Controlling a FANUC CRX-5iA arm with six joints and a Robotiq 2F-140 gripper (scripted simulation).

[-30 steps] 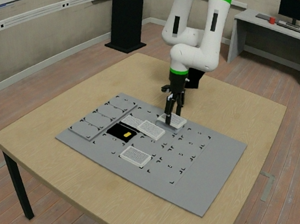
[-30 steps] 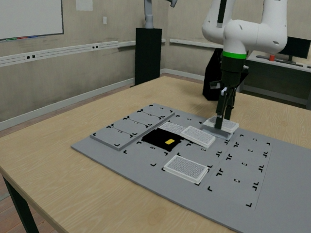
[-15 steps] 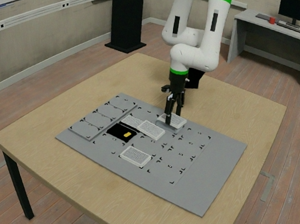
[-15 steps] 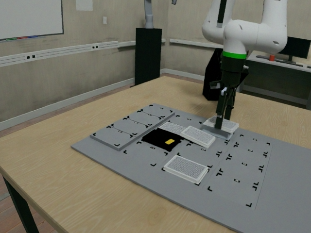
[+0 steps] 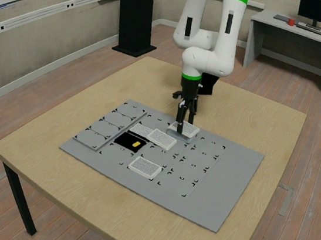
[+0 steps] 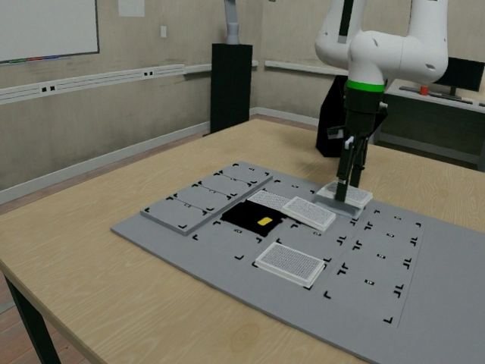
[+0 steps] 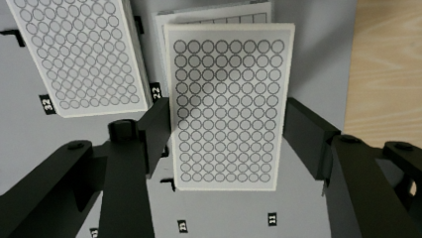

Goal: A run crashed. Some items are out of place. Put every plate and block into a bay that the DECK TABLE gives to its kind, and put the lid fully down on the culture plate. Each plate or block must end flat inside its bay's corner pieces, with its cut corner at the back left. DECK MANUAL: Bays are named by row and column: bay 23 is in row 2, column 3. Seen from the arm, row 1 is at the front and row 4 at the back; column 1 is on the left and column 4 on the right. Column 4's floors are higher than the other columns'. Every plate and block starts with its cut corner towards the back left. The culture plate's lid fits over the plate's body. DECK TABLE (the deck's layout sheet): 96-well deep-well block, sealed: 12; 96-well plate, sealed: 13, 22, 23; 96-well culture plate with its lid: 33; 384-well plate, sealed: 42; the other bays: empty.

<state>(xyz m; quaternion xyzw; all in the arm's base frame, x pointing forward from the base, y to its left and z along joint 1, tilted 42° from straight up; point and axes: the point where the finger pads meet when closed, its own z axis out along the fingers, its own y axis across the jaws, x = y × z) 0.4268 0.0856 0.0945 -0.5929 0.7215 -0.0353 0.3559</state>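
Right now the deep-well block is 10 mm to the right of my hand and 50 mm below it. From my hand the other things lie so: lid (230 mm ahead, 160 mm to the right, 60 mm below); 384-well plate (320 mm ahead, 10 mm to the left, 60 mm below); 96-well plate (120 mm ahead, 170 mm to the right, 60 mm below).
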